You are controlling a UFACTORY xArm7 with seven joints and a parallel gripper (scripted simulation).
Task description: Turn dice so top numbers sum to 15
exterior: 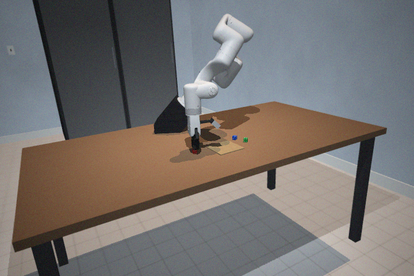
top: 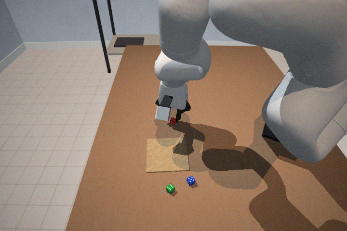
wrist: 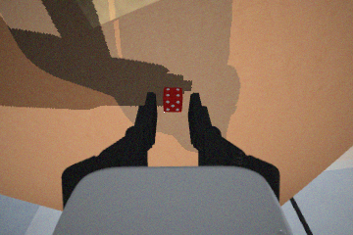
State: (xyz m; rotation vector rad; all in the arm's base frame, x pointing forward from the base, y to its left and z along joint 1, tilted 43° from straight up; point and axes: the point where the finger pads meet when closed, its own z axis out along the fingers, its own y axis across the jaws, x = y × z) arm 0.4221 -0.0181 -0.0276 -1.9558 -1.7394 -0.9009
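Right now the red die is 1 cm to the right of my hand and 4 cm below it. The rest, counted from my hand: blue die 12 cm behind, 24 cm to the left, 4 cm below; tan mat 2 cm behind, 15 cm to the left, 4 cm below; green die 6 cm behind, 28 cm to the left, 4 cm below.
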